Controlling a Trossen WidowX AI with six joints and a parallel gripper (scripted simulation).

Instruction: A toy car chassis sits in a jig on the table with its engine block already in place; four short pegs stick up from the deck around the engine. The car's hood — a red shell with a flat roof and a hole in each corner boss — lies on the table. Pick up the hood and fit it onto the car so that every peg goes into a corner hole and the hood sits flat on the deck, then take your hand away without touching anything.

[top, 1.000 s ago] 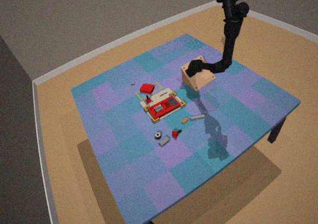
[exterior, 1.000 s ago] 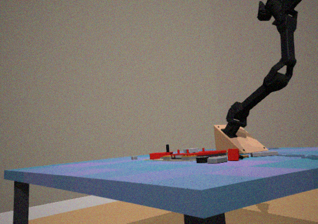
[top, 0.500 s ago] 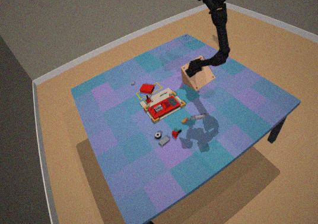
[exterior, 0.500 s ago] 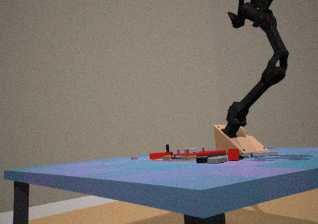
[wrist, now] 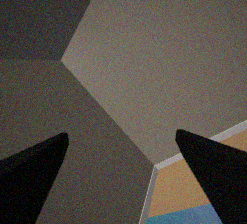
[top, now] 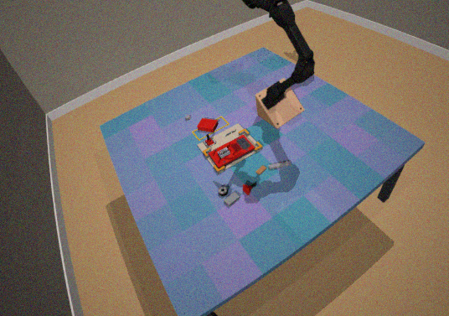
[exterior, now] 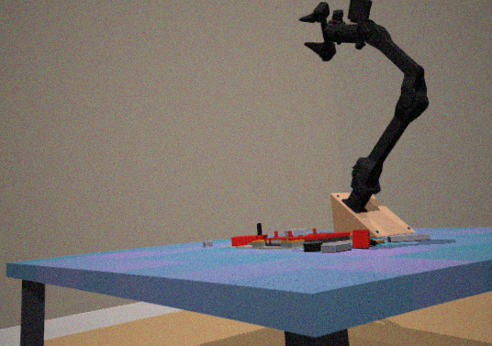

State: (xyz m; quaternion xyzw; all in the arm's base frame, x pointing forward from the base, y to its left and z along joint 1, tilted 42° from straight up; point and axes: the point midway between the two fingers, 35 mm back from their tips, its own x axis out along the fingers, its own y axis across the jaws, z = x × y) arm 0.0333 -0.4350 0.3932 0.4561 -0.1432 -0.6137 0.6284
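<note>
Now: the red hood 670 mm below my gripper tip, 230 mm ahead of it and 90 mm to the right of it. The rest, counted from my gripper tip: grey engine block: 660 mm below, 290 mm ahead, 160 mm to the left; then wheel: 680 mm below, 420 mm ahead, 310 mm to the left.
</note>
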